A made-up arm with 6 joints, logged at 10 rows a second.
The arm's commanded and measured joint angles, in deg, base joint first. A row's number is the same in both.
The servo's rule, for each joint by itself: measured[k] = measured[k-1] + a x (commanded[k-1-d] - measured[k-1]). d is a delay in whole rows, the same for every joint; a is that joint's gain. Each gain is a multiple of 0.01, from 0.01 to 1. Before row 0 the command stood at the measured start. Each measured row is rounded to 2 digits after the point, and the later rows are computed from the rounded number. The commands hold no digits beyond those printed.
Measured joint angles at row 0: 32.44 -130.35 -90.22 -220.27 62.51 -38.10
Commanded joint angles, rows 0 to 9: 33.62 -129.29 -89.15 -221.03 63.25 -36.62; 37.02 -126.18 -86.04 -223.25 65.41 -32.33; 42.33 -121.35 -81.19 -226.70 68.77 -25.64; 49.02 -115.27 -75.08 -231.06 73.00 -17.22; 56.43 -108.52 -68.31 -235.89 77.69 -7.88; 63.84 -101.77 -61.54 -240.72 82.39 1.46; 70.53 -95.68 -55.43 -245.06 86.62 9.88; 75.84 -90.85 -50.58 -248.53 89.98 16.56; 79.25 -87.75 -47.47 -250.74 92.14 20.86; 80.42 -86.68 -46.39 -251.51 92.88 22.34
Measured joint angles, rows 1 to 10: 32.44 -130.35 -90.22 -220.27 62.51 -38.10; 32.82 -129.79 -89.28 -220.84 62.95 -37.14; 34.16 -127.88 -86.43 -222.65 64.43 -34.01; 36.77 -124.42 -81.82 -225.69 67.03 -28.57; 40.69 -119.57 -75.89 -229.72 70.61 -21.19; 45.73 -113.71 -69.22 -234.35 74.86 -12.54; 51.53 -107.38 -62.46 -239.13 79.38 -3.44; 57.61 -101.18 -56.27 -243.58 83.72 5.22; 63.44 -95.71 -51.26 -247.29 87.48 12.59; 68.50 -91.49 -47.92 -249.88 90.28 17.97
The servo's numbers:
d 1
a 0.32 0.53 0.88 0.75 0.60 0.65

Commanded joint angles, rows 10 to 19: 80.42 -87.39 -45.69 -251.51 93.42 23.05; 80.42 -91.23 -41.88 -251.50 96.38 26.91; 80.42 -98.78 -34.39 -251.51 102.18 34.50; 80.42 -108.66 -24.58 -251.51 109.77 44.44; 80.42 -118.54 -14.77 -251.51 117.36 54.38; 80.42 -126.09 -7.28 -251.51 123.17 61.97; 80.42 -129.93 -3.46 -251.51 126.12 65.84; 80.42 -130.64 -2.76 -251.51 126.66 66.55; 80.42 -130.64 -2.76 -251.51 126.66 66.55; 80.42 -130.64 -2.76 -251.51 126.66 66.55
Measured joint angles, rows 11 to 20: 72.31 -88.94 -46.57 -251.10 91.84 20.81; 74.91 -88.12 -45.80 -251.41 92.79 22.27; 76.67 -89.77 -42.35 -251.48 94.94 25.29; 77.87 -94.55 -35.35 -251.50 99.28 31.28; 78.69 -102.03 -25.87 -251.51 105.57 39.83; 79.24 -110.78 -16.10 -251.51 112.64 49.29; 79.62 -118.89 -8.34 -251.51 118.96 57.53; 79.88 -124.74 -4.05 -251.51 123.26 62.93; 80.05 -127.87 -2.91 -251.51 125.30 65.28; 80.17 -129.34 -2.78 -251.51 126.12 66.11
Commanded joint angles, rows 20 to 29: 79.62 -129.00 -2.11 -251.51 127.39 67.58; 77.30 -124.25 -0.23 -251.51 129.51 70.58; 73.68 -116.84 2.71 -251.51 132.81 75.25; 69.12 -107.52 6.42 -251.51 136.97 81.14; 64.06 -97.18 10.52 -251.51 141.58 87.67; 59.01 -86.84 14.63 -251.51 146.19 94.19; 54.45 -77.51 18.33 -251.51 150.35 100.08; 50.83 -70.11 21.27 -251.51 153.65 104.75; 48.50 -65.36 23.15 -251.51 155.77 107.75; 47.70 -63.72 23.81 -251.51 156.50 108.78
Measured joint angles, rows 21 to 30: 80.25 -130.03 -2.76 -251.51 126.44 66.40; 80.05 -129.48 -2.19 -251.51 127.01 67.17; 79.17 -126.71 -0.47 -251.51 128.51 69.39; 77.41 -121.48 2.33 -251.51 131.09 73.20; 74.76 -114.08 5.93 -251.51 134.62 78.36; 71.34 -105.12 9.97 -251.51 138.80 84.41; 67.39 -95.43 14.07 -251.51 143.23 90.77; 63.25 -85.93 17.82 -251.51 147.50 96.82; 59.28 -77.55 20.86 -251.51 151.19 101.97; 55.83 -71.09 22.88 -251.51 153.94 105.73
